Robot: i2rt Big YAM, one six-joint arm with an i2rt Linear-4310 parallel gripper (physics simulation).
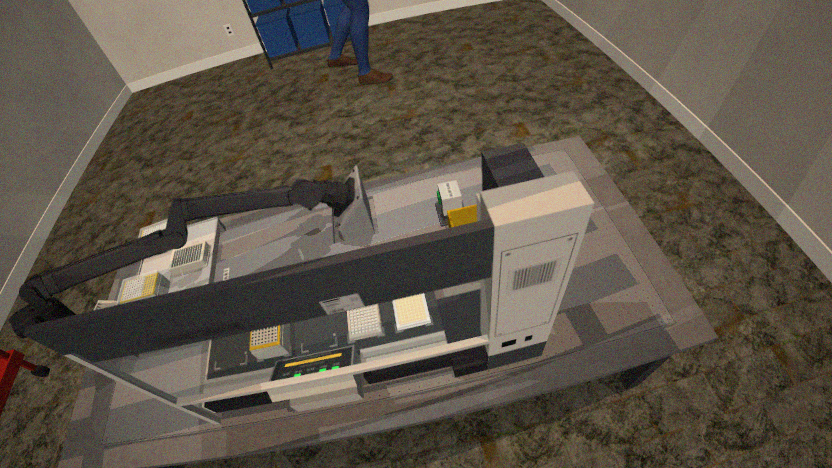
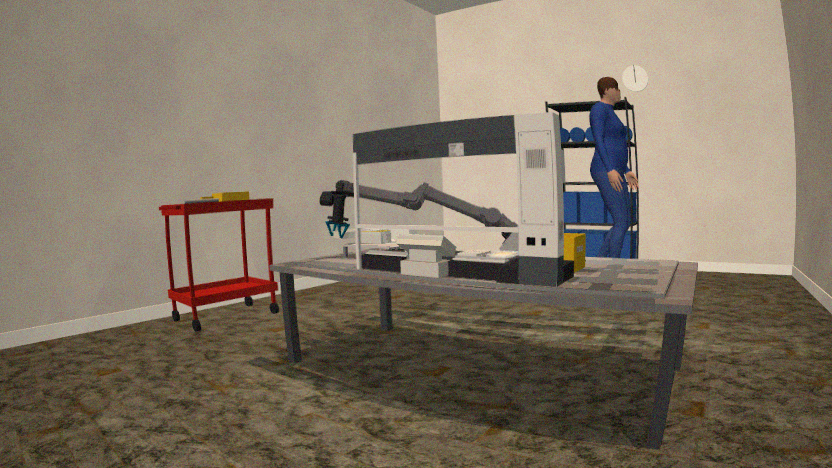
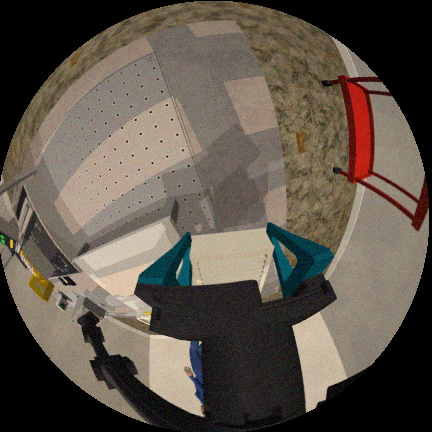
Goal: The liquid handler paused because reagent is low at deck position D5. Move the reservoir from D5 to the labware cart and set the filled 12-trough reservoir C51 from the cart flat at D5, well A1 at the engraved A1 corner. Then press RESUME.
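Places are measured from the arm's base along level axes (x back, y right, z up), in millimetres.
Pixels of known places: gripper, fingertip midpoint: [image 2: 336,237] [image 3: 229,231]; arm's base, link origin: [image 1: 345,197] [image 2: 515,235] [image 3: 87,319].
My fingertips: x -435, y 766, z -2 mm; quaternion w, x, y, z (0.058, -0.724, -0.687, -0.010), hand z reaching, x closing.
Ahead of a thing's pixels: the offset from my fingertips to its top centre.
My gripper [image 2: 336,232] [image 3: 229,231] is shut on a cream reservoir {dz +32, dx +68, dy -7 mm} [image 3: 227,255], whose ribbed sides show between the teal fingers. It is held in the air beyond the liquid handler's left end. A white ribbed reservoir {dz -6, dx +297, dy -228 mm} [image 1: 189,257] stands on the white labware stand [image 1: 206,230] at the table's left. On the dark deck, a bare position [image 1: 317,332] with corner marks lies between a yellow-topped tip rack [image 1: 265,337] and a white plate [image 1: 364,320]. The position labels and the engraved A1 are too small to read. The touchscreen [image 1: 314,362] shows a yellow bar and green marks; RESUME is not legible.
The handler's dark beam [image 1: 349,273] [image 2: 430,139] spans above the deck, with its white tower {dz +461, dx -85, dy -1186 mm} [image 1: 538,261] [image 2: 536,186] at the right. A red cart [image 2: 218,204] [image 3: 361,132] stands apart from the table. A person [image 2: 608,151] stands behind the table near a shelf rack.
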